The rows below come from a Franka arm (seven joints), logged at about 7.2 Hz.
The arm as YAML. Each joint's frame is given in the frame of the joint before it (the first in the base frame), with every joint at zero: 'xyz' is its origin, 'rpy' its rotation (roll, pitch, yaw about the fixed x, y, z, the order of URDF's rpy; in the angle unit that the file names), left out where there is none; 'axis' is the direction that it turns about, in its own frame. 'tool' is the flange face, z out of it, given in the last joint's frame.
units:
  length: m
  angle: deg
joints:
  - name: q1
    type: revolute
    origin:
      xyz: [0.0, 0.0, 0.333]
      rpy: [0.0, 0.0, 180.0]
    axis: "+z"
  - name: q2
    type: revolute
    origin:
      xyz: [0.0, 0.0, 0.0]
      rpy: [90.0, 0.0, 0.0]
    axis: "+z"
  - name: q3
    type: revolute
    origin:
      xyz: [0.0, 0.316, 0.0]
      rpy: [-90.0, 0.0, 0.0]
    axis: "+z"
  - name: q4
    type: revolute
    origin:
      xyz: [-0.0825, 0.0, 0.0]
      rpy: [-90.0, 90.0, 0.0]
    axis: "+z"
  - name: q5
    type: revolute
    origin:
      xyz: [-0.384, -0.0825, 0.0]
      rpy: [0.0, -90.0, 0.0]
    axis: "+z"
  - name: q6
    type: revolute
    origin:
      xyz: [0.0, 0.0, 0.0]
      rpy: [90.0, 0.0, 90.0]
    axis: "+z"
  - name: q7
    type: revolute
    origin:
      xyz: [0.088, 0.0, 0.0]
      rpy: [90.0, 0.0, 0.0]
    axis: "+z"
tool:
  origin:
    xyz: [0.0, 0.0, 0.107]
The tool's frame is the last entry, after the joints.
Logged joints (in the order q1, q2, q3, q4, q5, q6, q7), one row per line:
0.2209 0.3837 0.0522 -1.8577 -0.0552 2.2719 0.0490
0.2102 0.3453 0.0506 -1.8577 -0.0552 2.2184 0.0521
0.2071 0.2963 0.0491 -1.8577 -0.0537 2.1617 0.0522
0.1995 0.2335 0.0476 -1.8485 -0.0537 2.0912 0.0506
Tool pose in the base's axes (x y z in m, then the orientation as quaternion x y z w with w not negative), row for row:
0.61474 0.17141 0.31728 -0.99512 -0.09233 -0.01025 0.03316
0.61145 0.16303 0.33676 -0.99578 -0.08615 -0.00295 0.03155
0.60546 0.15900 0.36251 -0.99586 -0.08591 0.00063 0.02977
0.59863 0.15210 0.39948 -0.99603 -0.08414 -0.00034 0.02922
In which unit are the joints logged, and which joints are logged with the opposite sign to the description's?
The joints are logged in radians. Opposite sign: q5.
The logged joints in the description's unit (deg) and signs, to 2 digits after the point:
12.66 21.98 2.99 -106.44 3.16 130.17 2.81
12.04 19.78 2.90 -106.44 3.16 127.10 2.99
11.87 16.98 2.81 -106.44 3.08 123.86 2.99
11.43 13.38 2.73 -105.91 3.08 119.82 2.90

